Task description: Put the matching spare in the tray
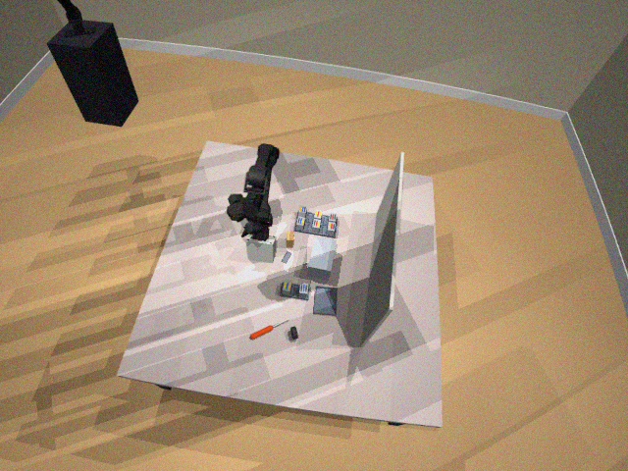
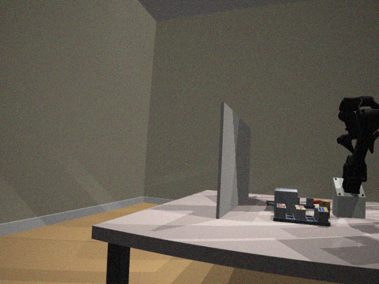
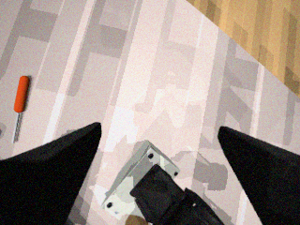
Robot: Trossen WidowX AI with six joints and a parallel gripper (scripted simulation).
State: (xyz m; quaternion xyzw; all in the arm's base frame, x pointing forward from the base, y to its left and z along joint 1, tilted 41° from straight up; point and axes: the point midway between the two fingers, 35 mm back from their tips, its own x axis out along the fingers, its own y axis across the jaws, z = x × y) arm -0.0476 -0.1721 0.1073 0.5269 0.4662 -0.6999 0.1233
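Right now the grey spare is 30 cm ahead of my gripper tip, 25 cm to the left of it and 25 cm below it. From my gripper tip the other things lie so: grey mounted unit: 35 cm ahead, 8 cm to the left, 24 cm below; then flat blue-grey tray: 40 cm ahead, 11 cm to the right, 29 cm below; then brown block: 19 cm ahead, 15 cm to the left, 25 cm below.
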